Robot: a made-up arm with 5 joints.
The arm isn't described. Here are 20 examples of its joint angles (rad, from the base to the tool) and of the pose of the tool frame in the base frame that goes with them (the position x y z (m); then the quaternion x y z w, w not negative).
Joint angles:
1: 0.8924 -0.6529 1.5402 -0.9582 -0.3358
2: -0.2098 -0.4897 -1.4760 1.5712 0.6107
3: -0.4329 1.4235 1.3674 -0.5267 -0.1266
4: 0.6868 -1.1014 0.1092 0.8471 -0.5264
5: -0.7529 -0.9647 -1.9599 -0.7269 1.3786
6: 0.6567 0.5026 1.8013 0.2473 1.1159
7: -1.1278 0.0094 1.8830 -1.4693 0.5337
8: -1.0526 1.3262 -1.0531 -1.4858 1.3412
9: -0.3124 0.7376 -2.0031 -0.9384 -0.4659
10: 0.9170 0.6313 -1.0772 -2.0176 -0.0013
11: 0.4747 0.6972 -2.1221 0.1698 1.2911
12: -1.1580 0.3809 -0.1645 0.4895 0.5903
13: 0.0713 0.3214 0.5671 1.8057 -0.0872
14: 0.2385 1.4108 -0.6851 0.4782 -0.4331
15: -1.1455 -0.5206 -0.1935 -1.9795 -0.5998
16: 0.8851 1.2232 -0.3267 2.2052 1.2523
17: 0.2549 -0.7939 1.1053 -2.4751 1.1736
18: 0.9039 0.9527 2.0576 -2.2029 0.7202
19: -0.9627 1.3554 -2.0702 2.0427 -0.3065
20: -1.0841 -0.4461 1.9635 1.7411 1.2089
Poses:
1: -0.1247 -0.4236 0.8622 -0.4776 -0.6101 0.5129 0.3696
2: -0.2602 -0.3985 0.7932 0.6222 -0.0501 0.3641 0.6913
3: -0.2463 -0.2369 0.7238 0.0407 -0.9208 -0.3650 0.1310
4: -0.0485 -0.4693 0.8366 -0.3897 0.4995 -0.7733 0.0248
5: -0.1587 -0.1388 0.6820 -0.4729 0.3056 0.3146 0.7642
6: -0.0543 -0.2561 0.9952 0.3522 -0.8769 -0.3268 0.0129
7: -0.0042 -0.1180 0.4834 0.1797 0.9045 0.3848 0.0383
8: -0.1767 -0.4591 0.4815 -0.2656 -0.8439 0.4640 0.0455
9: -0.2269 -0.3895 0.9469 0.2780 -0.0260 -0.8372 0.4703
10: 0.0414 -0.5936 1.1074 -0.2954 -0.3631 0.8832 0.0294
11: 0.0105 -0.4866 1.0469 0.4751 0.3192 0.7293 0.3748
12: -0.0395 -0.3243 0.4941 -0.0298 0.6011 -0.7741 0.1964
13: -0.2024 -0.1981 0.8248 -0.5274 0.6548 -0.0522 0.5388
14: -0.1115 -0.3860 0.8341 -0.3319 0.8582 -0.1941 0.3402
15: -0.1825 -0.2318 0.3983 -0.9062 0.4065 0.0665 0.0953
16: -0.0920 -0.4259 1.0282 -0.7320 -0.0788 0.1450 0.6610
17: -0.2156 -0.2886 0.7028 -0.6895 -0.5516 -0.0956 0.4595
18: 0.0386 -0.3733 1.2062 0.0645 0.1030 -0.4411 0.8892
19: -0.1583 -0.4507 0.5052 -0.6943 0.1778 -0.6967 0.0305
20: -0.0023 -0.1435 0.6225 -0.0656 0.1020 -0.8140 0.5680
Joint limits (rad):
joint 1: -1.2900..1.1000
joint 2: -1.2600..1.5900
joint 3: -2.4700..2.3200
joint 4: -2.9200..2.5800
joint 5: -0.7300..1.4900
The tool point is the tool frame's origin. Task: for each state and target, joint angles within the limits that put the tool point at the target. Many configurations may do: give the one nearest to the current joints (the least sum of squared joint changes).
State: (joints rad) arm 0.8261 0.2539 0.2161 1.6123 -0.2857
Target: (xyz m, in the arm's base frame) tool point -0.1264 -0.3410 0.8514
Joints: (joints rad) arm 0.6396 -0.1230 0.0483 1.3348 -0.2567
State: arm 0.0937 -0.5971 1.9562 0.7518 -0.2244
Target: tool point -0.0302 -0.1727 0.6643
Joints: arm -0.7313 -0.4037 1.5142 1.2611 0.0375
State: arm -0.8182 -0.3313 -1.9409 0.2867 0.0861
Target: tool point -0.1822 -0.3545 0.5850
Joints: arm -1.0802 -0.0607 -1.6035 0.7158 0.1832
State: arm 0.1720 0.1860 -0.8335 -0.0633 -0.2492
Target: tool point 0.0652 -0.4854 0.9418
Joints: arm 0.9195 0.3763 -0.8971 0.1561 -0.5158
